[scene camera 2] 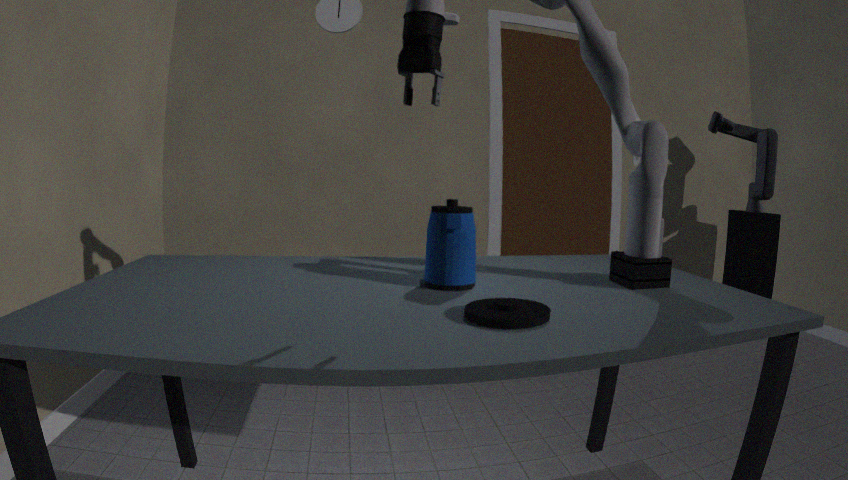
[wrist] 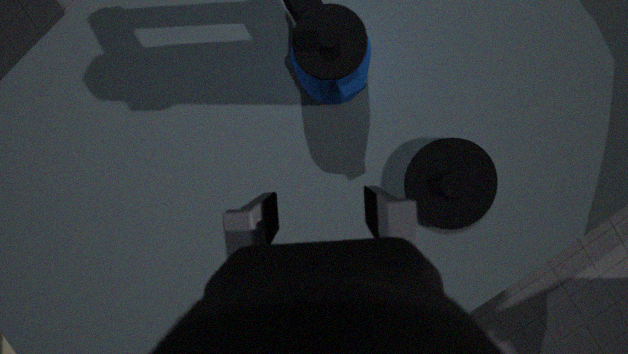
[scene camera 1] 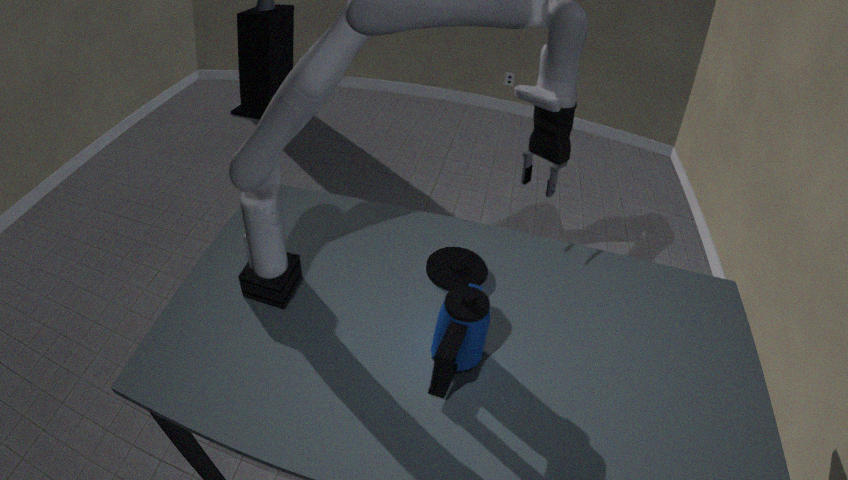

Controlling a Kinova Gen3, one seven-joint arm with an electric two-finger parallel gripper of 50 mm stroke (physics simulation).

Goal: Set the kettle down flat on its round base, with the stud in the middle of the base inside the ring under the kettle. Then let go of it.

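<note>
A blue kettle [scene camera 1: 471, 340] [scene camera 2: 450, 252] [wrist: 330, 90] with a black lid and black handle stands upright on the table, beside its base. Its handle [scene camera 1: 450, 350] points to the near side in scene camera 1. The round black base [scene camera 1: 443, 270] [scene camera 2: 507, 318] [wrist: 465, 200] lies flat on the table, apart from the kettle, with a small dark stud at its middle. The ring under the kettle is hidden. My gripper [scene camera 1: 539, 181] [scene camera 2: 422, 101] [wrist: 321, 208] is open and empty, high above the table and away from both kettle and base.
The grey-green table [scene camera 1: 624, 344] [scene camera 2: 238, 315] [wrist: 125, 165] carries the arm's black mount [scene camera 1: 270, 285] [scene camera 2: 640, 270]. A black pedestal [scene camera 1: 266, 59] [scene camera 2: 751, 249] with another arm stands on the floor beyond the table. Shadows of the arm and kettle fall across the table.
</note>
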